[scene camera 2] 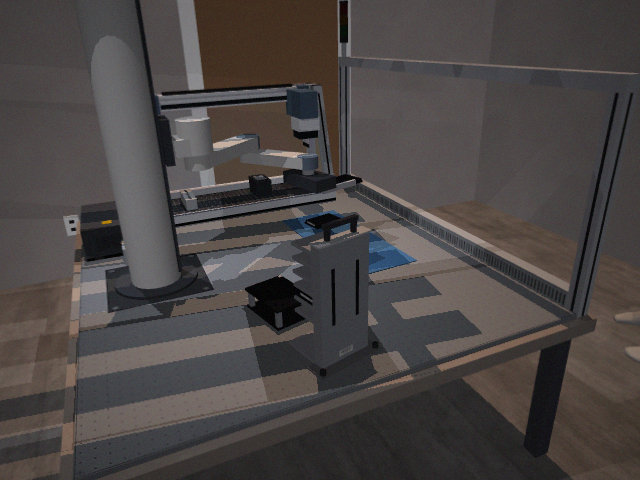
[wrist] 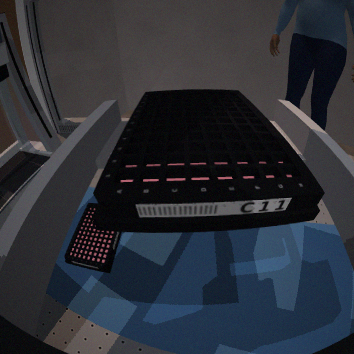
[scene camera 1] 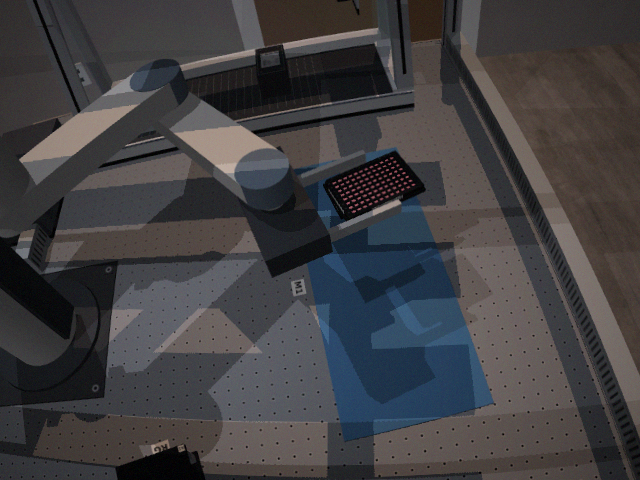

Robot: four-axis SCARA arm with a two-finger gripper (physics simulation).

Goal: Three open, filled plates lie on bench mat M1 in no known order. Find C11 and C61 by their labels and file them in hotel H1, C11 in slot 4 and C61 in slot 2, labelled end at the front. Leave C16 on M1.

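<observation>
Plate C11 is black with pink wells; its C11 label faces the wrist camera. My gripper is shut on it, one finger along each long side, and holds it level, high above the blue bench mat M1. A second filled plate lies on the far part of M1; its label is not readable. The grey hotel H1 stands upright at the front in scene camera 2, its back panel to that camera, so its slots' contents are hidden. C61 cannot be identified by label.
A low black two-level stand stands beside the hotel. Behind the mat is a framed deck carrying a black block. The arm's column stands left. A person is beyond the bench.
</observation>
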